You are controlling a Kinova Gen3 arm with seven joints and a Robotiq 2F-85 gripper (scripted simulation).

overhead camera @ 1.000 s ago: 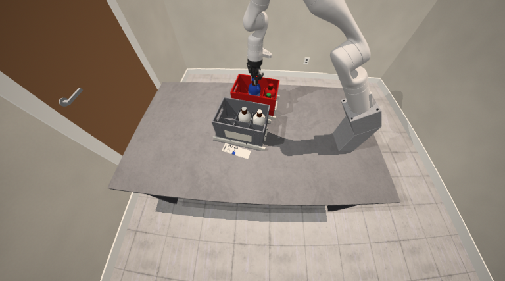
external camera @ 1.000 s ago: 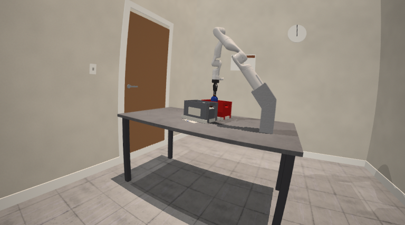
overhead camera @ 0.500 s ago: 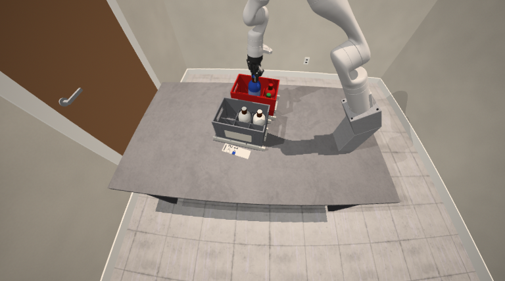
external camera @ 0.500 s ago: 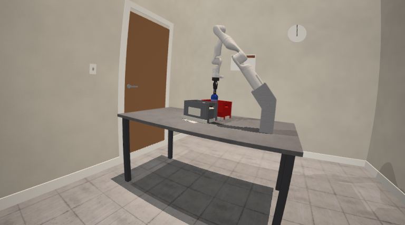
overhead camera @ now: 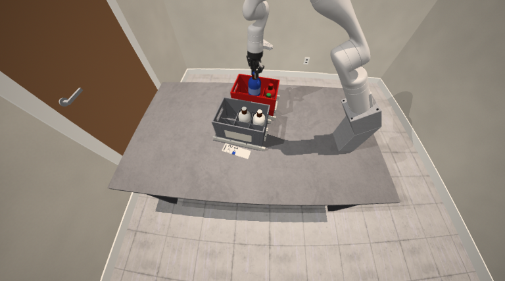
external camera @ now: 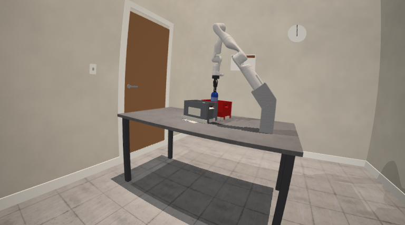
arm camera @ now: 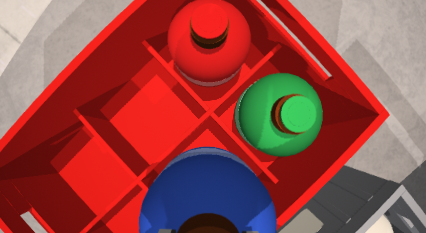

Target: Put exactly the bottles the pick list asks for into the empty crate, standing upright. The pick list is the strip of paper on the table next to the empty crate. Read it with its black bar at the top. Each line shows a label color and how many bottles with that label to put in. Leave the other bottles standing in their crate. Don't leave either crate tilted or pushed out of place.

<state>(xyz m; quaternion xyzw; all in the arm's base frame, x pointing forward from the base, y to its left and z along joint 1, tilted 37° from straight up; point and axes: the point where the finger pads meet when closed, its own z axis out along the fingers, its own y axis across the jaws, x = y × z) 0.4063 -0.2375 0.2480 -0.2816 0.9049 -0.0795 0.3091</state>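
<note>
Now: the blue-label bottle 70 mm below my hand. Round my hand: red crate (10 mm behind, 40 mm to the right, 220 mm below); green-label bottle (90 mm behind, 20 mm to the left, 210 mm below); red-label bottle (100 mm behind, 70 mm to the right, 210 mm below).
</note>
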